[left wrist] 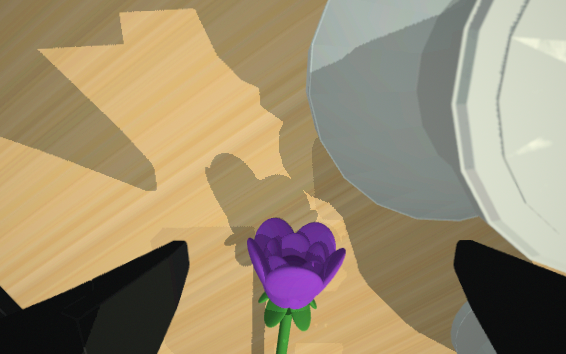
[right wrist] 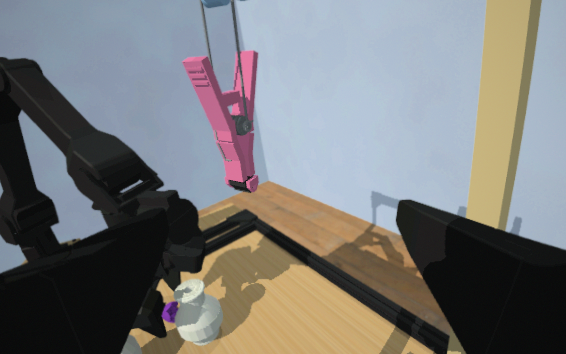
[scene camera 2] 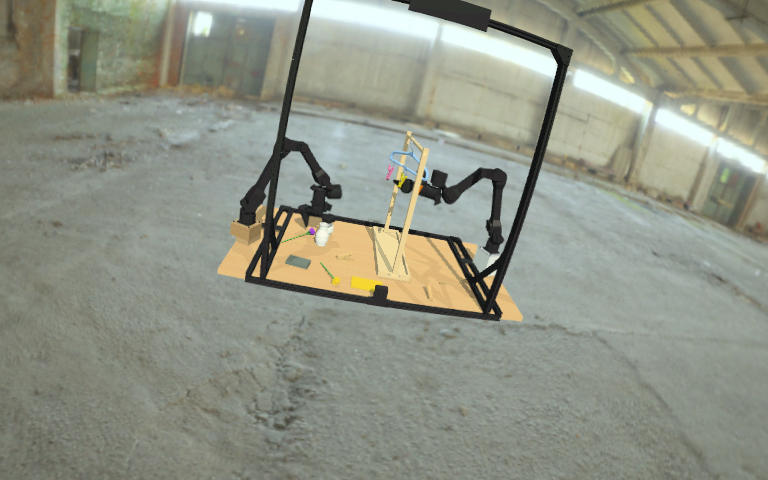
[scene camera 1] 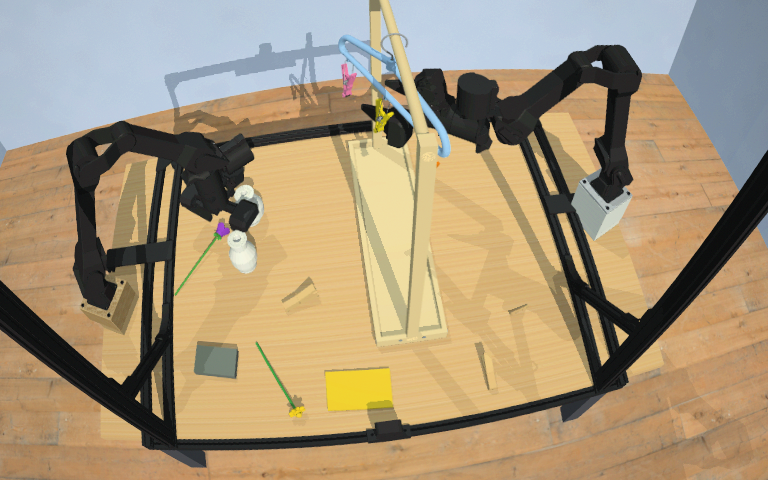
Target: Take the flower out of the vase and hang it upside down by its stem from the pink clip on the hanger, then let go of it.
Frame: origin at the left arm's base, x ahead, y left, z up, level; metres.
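Seen in the pictures: left gripper, fingertip midpoint: [left wrist: 320, 253] [right wrist: 171, 312] [scene camera 2: 314, 230] [scene camera 1: 226, 227]; right gripper, fingertip midpoint: [right wrist: 284, 215] [scene camera 2: 397, 181] [scene camera 1: 373, 93]; left arm's base, origin of the base link: [scene camera 2: 246, 222] [scene camera 1: 102, 294]; right arm's base, origin of the base link: [scene camera 2: 491, 250] [scene camera 1: 606, 188].
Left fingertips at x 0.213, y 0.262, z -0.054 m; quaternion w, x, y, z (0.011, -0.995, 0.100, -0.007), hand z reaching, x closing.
Observation:
Pixels of each thing's top centre, then the offset from my left fingertips to it. "spot": a spot on its surface instead.
- purple flower, middle of its top: [scene camera 1: 196, 254] [right wrist: 118, 307] [scene camera 2: 298, 231] dx -0.038, dy -0.089, dz +0.011 m
- pink clip, middle of its top: [scene camera 1: 346, 58] [scene camera 2: 392, 160] dx +0.252, dy +0.149, dz +0.381 m
- blue hanger, surface spot: [scene camera 1: 360, 67] spot: dx +0.286, dy +0.120, dz +0.388 m
- yellow clip, surface spot: [scene camera 1: 380, 115] spot: dx +0.331, dy +0.070, dz +0.327 m
- yellow flower, surface spot: [scene camera 1: 296, 410] spot: dx +0.269, dy -0.355, dz +0.005 m
- grey block, middle of its top: [scene camera 1: 215, 360] [scene camera 2: 298, 260] dx +0.080, dy -0.300, dz -0.008 m
- yellow pad, middle of its top: [scene camera 1: 358, 389] [scene camera 2: 367, 283] dx +0.366, dy -0.276, dz -0.017 m
A purple flower [scene camera 1: 221, 230] [scene camera 2: 312, 231] [left wrist: 295, 267] [right wrist: 170, 311] with a green stem lies on the table beside two white vases [scene camera 1: 242, 250] [scene camera 2: 322, 234] [left wrist: 387, 123] [right wrist: 197, 312], not in either. My left gripper [scene camera 1: 229, 215] [scene camera 2: 317, 218] [left wrist: 320, 253] is open and low over the flower head, with one finger on each side of it. The pink clip [scene camera 1: 348, 78] [scene camera 2: 390, 171] [right wrist: 232, 130] hangs from the blue hanger [scene camera 1: 360, 67] on the wooden stand [scene camera 1: 422, 190]. My right gripper [scene camera 1: 382, 121] [scene camera 2: 405, 185] [right wrist: 284, 215] is open and empty, level with the hanger, short of the pink clip.
A yellow clip [scene camera 1: 380, 115] hangs on the hanger by my right gripper. A yellow flower [scene camera 1: 296, 410] lies at the front. A grey block [scene camera 1: 216, 359], a yellow pad [scene camera 1: 358, 388] and wooden pieces [scene camera 1: 298, 292] [scene camera 1: 487, 364] lie on the table. A black frame [scene camera 1: 449, 419] rims it.

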